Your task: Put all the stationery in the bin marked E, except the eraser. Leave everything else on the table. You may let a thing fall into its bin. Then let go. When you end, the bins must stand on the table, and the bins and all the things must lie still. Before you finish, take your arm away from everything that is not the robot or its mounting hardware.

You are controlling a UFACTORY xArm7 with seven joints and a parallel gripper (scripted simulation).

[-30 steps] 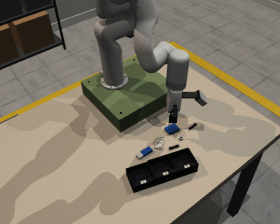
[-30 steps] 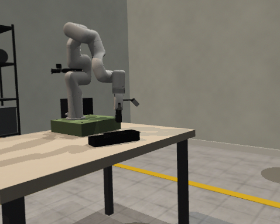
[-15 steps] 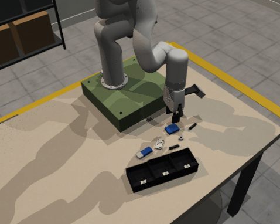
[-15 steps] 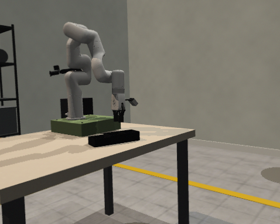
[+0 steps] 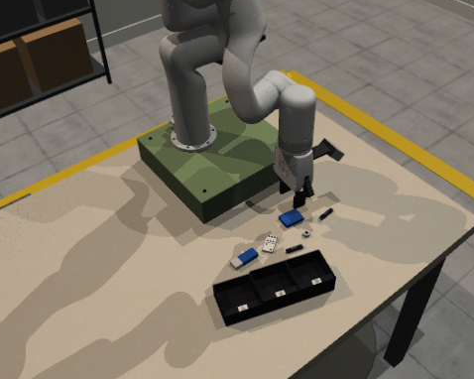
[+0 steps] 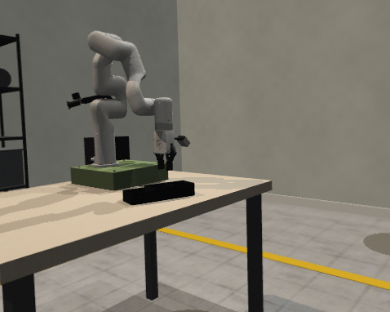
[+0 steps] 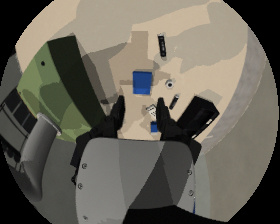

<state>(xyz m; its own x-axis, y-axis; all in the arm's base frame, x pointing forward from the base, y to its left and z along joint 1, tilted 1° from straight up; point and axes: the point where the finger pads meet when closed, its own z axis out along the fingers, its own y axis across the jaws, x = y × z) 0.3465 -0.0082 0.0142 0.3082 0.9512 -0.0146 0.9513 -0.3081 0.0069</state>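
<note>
The blue block is 90 mm below my hand. Round my hand: white eraser (180 mm to the right, 80 mm below); then grey nut (90 mm below, 60 mm ahead, 20 mm to the right); then white domino (100 mm to the right, 90 mm below, 10 mm ahead).
</note>
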